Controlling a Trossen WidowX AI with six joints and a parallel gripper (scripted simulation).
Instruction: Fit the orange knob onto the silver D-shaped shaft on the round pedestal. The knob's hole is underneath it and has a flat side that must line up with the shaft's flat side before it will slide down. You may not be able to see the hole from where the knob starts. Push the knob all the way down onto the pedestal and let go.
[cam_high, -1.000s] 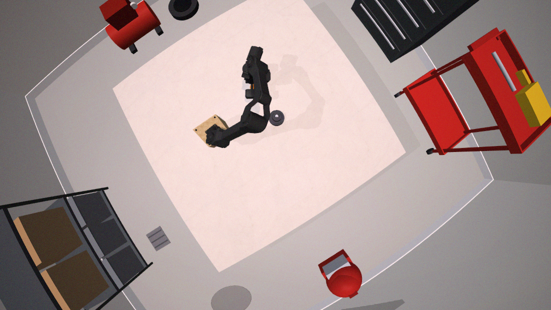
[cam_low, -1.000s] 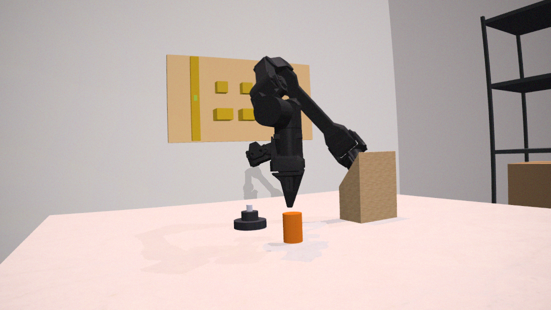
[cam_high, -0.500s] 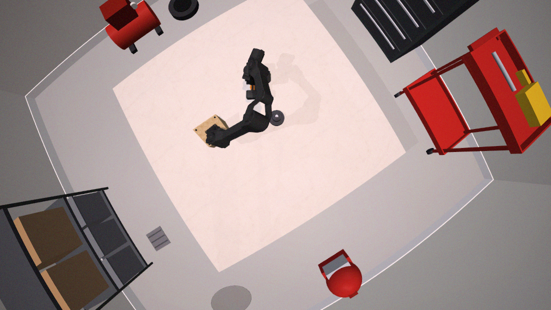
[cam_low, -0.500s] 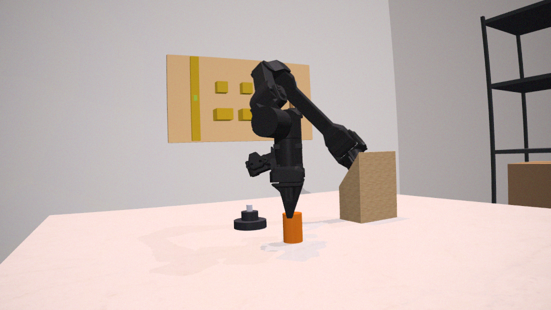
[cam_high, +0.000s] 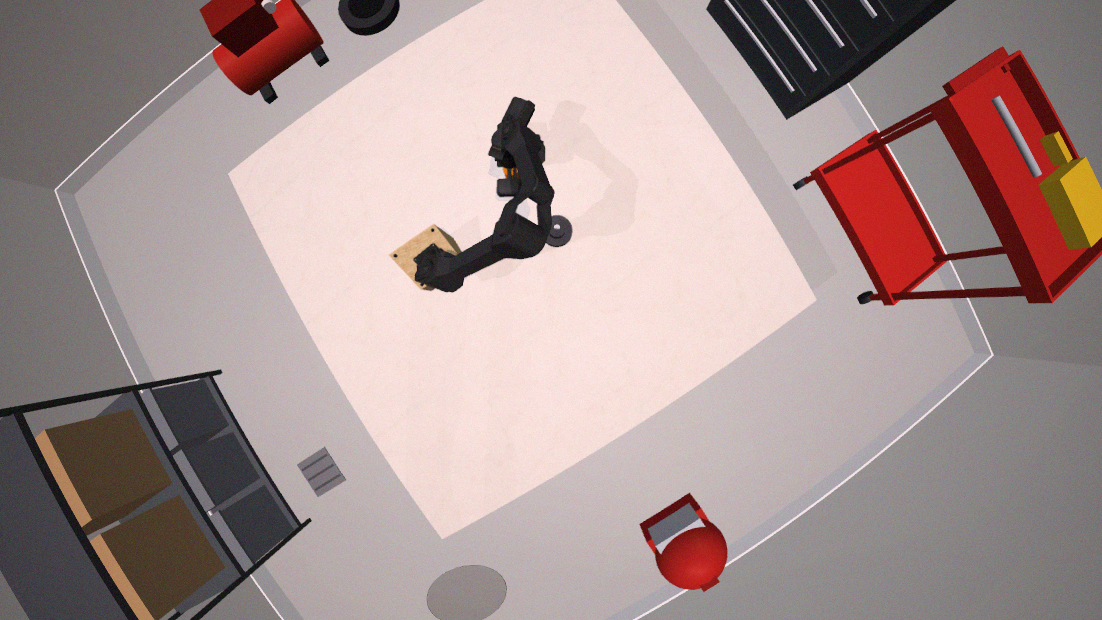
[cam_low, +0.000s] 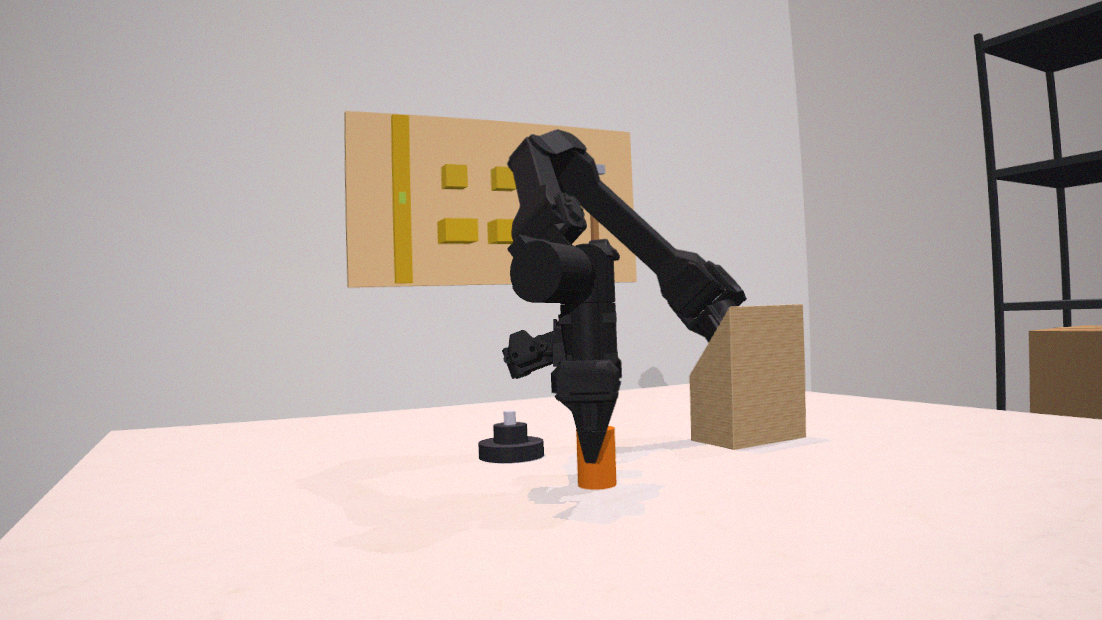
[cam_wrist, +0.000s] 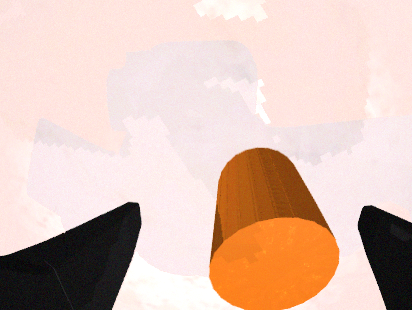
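The knob lies 1 cm above my gripper tip. Also, from my gripper tip: pedestal: 20 cm to the right.
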